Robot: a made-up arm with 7 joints.
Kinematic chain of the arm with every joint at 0, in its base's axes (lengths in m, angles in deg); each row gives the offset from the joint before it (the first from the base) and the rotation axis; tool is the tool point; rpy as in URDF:
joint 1: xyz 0 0 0.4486 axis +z
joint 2: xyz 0 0 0 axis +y
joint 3: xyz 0 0 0.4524 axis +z
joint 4: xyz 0.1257 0 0 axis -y
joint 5: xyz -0.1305 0 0.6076 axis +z
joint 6: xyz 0 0 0 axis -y
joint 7: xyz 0.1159 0 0 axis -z
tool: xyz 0 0 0 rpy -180 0 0
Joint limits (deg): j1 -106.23..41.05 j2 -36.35..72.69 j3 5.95..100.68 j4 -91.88..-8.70 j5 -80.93..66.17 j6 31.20..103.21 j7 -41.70..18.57
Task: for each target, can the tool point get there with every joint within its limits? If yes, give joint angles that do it. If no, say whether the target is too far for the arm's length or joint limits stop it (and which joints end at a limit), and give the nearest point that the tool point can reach.
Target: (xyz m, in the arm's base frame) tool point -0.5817 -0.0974 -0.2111
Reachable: no: joint limits stop it (at a limit: joint 1, joint 2, joint 3, joint 4, joint 6) | nearest point -0.1915 -0.6853 -0.1662 | short by 0.707 m
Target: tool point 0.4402 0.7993 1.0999
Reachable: yes | joints 13.84 22.94 66.04 -66.21 -34.93 75.82 -29.93
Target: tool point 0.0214 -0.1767 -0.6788
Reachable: no: joint limits stop it (at a limit: joint 2, joint 3, joint 4, joint 6) | nearest point 0.0818 -0.6758 -0.1690 | short by 0.716 m
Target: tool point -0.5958 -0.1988 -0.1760
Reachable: no: joint limits stop it (at a limit: joint 1, joint 2, joint 3, joint 4, joint 6) | nearest point -0.1994 -0.6910 -0.1647 | short by 0.632 m
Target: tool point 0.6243 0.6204 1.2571
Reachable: yes | joints 16.98 34.01 63.27 -35.73 39.07 80.08 -12.61
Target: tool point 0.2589 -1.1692 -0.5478
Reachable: no: too far | nearest point 0.1946 -0.8789 -0.1331 | short by 0.510 m
